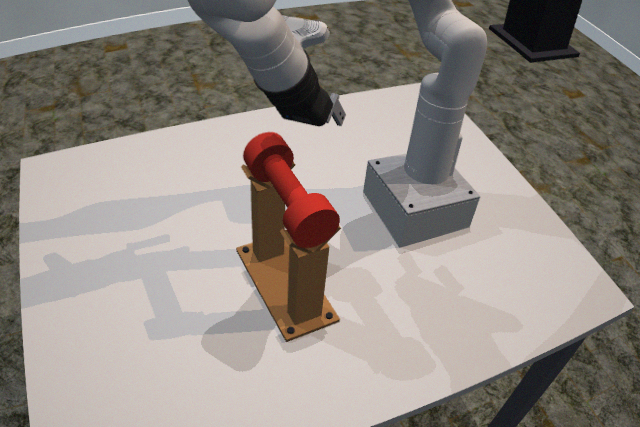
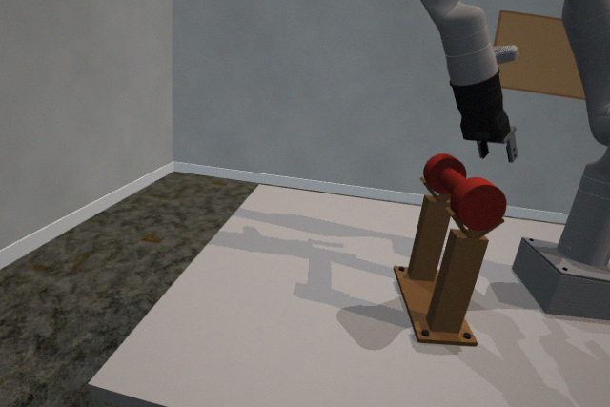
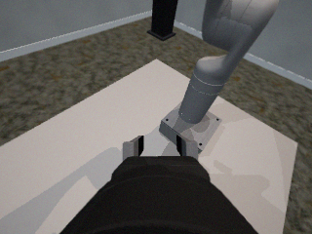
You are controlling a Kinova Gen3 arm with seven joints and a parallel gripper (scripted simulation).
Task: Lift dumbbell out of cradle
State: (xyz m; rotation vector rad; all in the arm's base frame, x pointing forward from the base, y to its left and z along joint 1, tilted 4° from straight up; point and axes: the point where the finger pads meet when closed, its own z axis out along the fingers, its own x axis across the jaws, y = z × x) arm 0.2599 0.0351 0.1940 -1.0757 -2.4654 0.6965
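Now: hand 9 cm to the right of the red dumbbell, 9 cm short of it and 6 cm above it. Also, from my hand: brown cradle: 19 cm below, 9 cm to the left, 9 cm ahead.
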